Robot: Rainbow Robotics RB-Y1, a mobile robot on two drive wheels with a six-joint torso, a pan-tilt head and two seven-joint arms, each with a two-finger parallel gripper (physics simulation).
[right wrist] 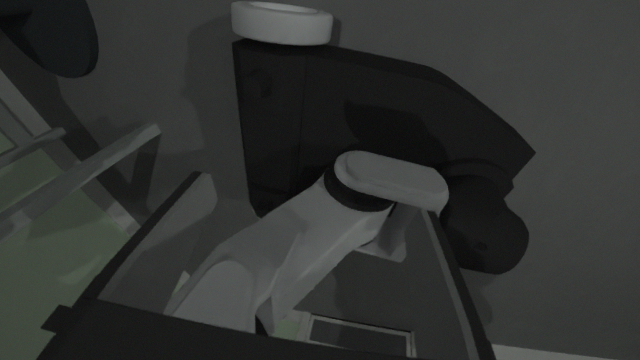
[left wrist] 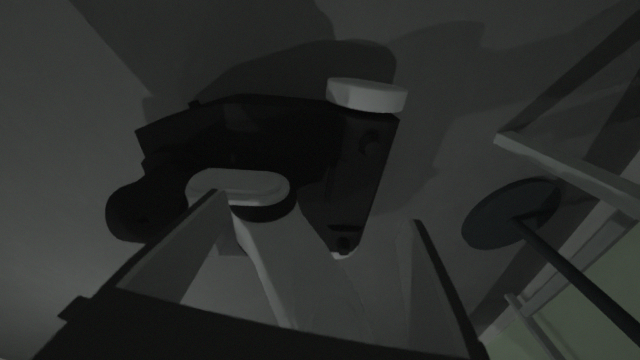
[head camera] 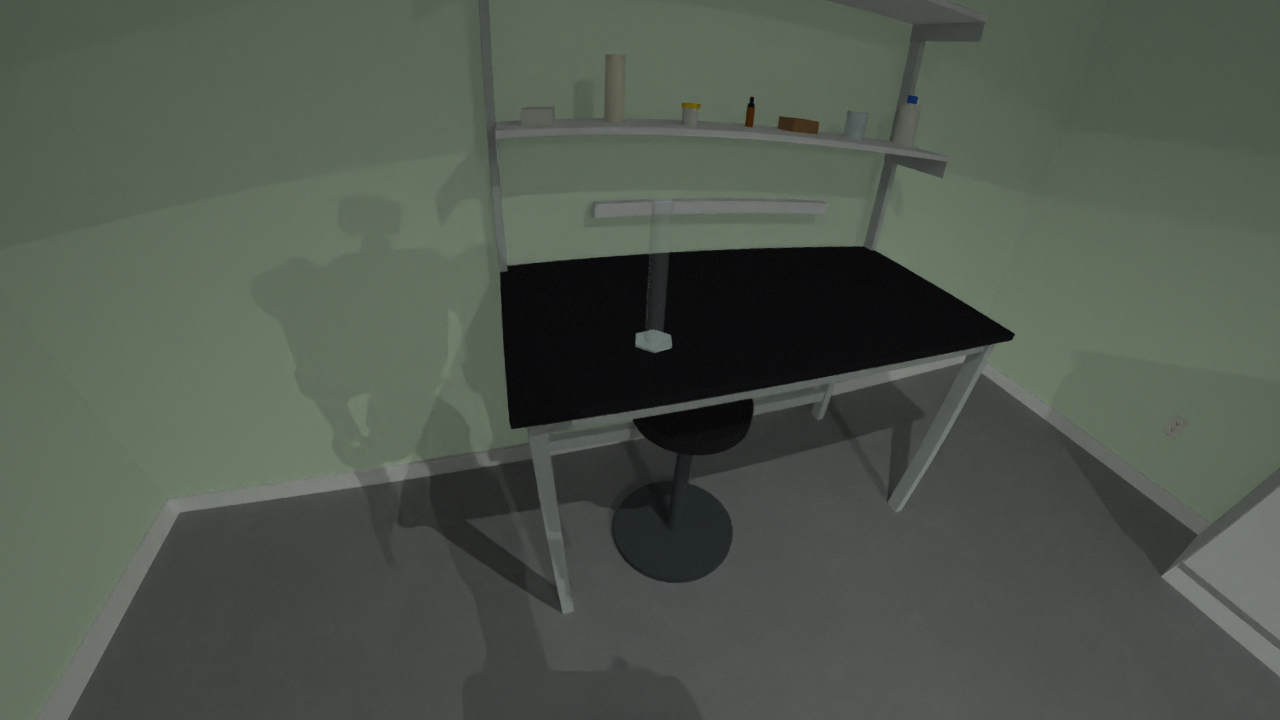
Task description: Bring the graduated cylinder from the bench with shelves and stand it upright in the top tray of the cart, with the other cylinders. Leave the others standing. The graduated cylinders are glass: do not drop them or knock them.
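A tall clear graduated cylinder with a pale hexagonal foot stands upright on the black top of the bench with shelves, left of the middle and towards the front, in the head view. My left gripper is open, with no object between its fingers; my own arm and base show beyond them. My right gripper is open too, with no object between its fingers. Both grippers are away from the cylinder and do not show in the head view. The cart and the other cylinders do not show in these views.
A stool stands partly under the bench's front edge. The shelf above the bench holds a beige cylinder, a blue-capped bottle and several small containers. A white cabinet stands at the lower right. Walls stand behind and at the sides.
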